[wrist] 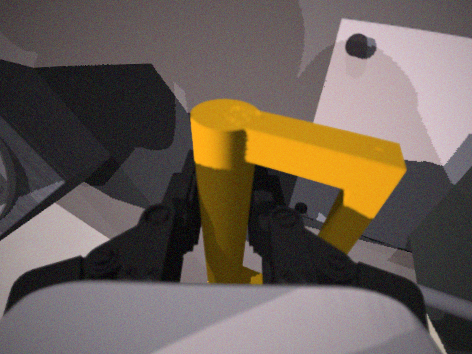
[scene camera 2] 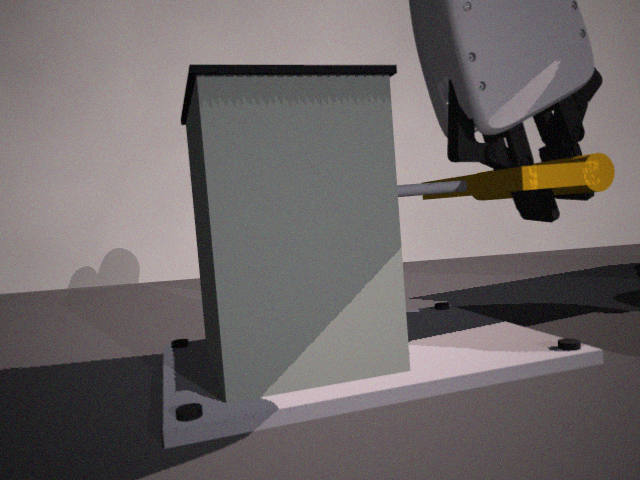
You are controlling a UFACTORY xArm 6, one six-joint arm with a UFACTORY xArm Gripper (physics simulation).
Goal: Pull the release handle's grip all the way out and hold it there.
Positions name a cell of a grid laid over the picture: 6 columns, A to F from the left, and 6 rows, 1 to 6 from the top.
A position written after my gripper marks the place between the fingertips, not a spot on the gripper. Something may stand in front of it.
I see my gripper (scene camera 2: F3) and a pale base plate (wrist: F2).
My gripper shows as well in the wrist view (wrist: C3).
